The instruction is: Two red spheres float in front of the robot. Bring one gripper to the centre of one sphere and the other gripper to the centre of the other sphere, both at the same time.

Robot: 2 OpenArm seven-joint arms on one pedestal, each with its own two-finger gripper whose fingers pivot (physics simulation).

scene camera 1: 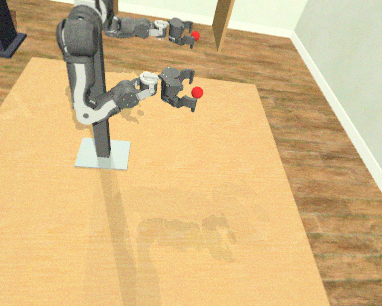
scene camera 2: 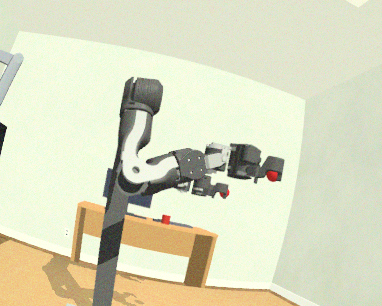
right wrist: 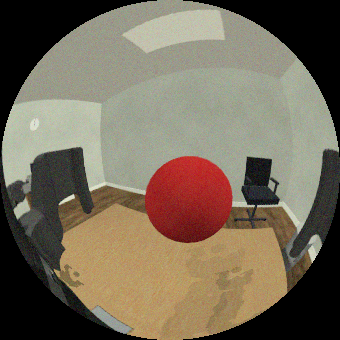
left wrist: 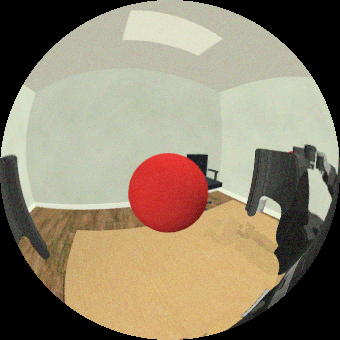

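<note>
The upper red sphere (scene camera 1: 195,36) (scene camera 2: 225,193) (left wrist: 168,192) floats at the mouth of my left gripper (scene camera 1: 191,35) (scene camera 2: 223,190), which is open and empty. In scene camera 2 the finger partly covers this sphere. The lower red sphere (scene camera 1: 197,92) (scene camera 2: 272,176) (right wrist: 189,199) floats between the fingertips of my right gripper (scene camera 1: 193,93), also open and empty. In scene camera 1 both spheres lie about level with the fingertips, slightly toward their outer side. In each wrist view a sphere fills the middle, with a finger apart from it on either side.
A wooden desk (scene camera 2: 150,237) with a red cup (scene camera 2: 166,219) and a monitor stands behind the arms in scene camera 2. A black chair (left wrist: 212,182) (right wrist: 258,194) stands on the floor by the wall. The grey pedestal (scene camera 1: 102,132) (scene camera 2: 111,240) rises beside the arms.
</note>
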